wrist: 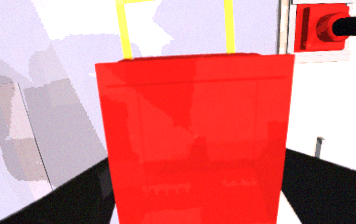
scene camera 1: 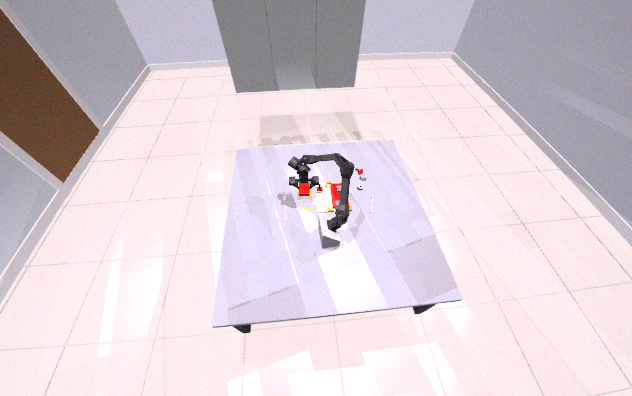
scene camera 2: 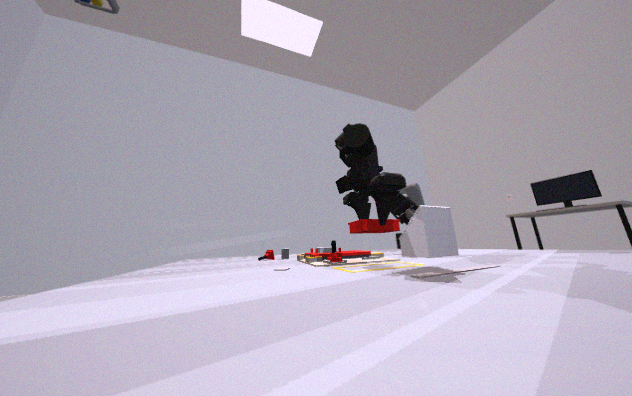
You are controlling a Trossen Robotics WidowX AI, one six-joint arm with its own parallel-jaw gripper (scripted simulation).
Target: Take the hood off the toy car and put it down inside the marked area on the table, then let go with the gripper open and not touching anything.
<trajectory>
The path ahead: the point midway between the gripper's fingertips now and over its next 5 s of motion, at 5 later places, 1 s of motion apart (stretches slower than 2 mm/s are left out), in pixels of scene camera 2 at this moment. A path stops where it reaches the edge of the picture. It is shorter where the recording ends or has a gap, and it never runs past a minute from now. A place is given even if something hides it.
The gripper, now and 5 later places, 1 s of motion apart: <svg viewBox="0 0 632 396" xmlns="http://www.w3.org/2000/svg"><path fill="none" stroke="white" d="M373 227L373 234L374 243L375 250L376 253L376 259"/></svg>
</trajectory>
